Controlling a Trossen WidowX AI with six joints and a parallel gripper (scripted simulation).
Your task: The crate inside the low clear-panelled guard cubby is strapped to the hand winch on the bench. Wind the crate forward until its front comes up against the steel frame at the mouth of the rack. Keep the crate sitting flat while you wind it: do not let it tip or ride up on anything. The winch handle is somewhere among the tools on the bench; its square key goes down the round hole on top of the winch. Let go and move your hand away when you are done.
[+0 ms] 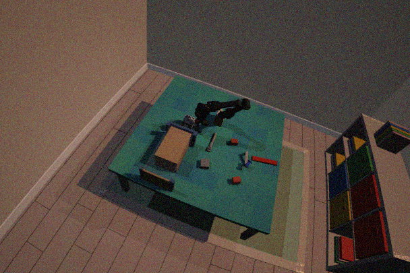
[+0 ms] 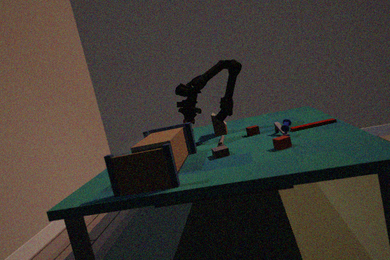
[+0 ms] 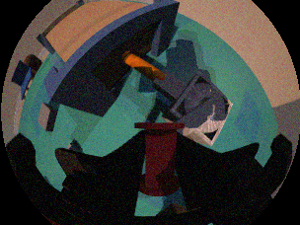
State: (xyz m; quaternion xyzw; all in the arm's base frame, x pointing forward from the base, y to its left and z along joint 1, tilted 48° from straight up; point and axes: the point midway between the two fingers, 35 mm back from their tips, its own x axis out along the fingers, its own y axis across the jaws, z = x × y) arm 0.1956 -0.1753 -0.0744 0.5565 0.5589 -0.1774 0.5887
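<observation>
Right now the red-knobbed handle is 30 mm below my gripper tip, 20 mm to the right of it and 20 mm behind it. Round my gripper tip: red knob 10 mm to the left, 10 mm behind; winch 100 mm below, 90 mm to the right, 60 mm behind; steel frame 110 mm ahead, 90 mm to the right, 30 mm below.
</observation>
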